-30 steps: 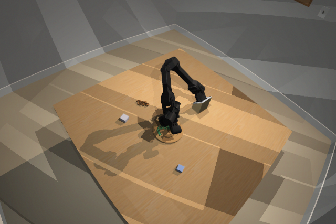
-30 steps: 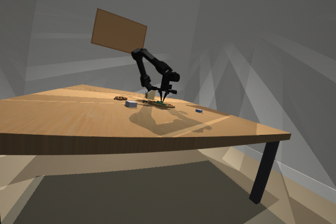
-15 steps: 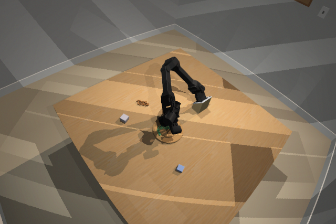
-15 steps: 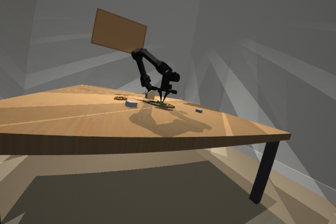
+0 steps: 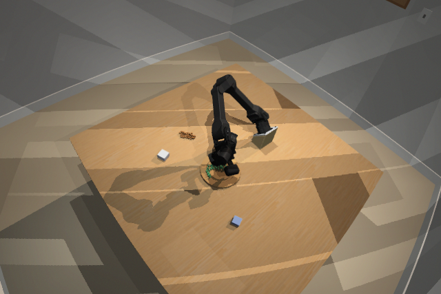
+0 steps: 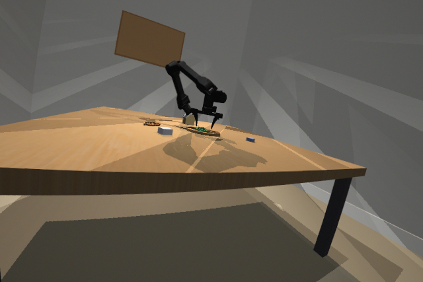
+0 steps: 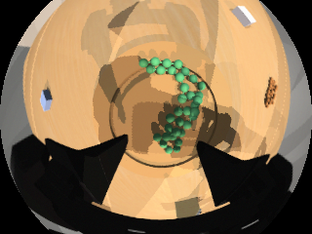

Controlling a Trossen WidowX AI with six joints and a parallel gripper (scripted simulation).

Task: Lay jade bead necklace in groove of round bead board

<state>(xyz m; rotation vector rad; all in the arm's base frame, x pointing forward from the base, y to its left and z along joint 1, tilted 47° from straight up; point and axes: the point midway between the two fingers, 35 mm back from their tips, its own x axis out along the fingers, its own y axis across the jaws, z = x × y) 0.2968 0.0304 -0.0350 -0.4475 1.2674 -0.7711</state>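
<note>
Now: the round wooden bead board 2 cm ahead of my gripper tip and 1 cm below it. Round my gripper tip: blue block 11 cm ahead, 26 cm to the left, 1 cm below; then pale grey block 22 cm ahead, 22 cm to the right, 1 cm below.
</note>
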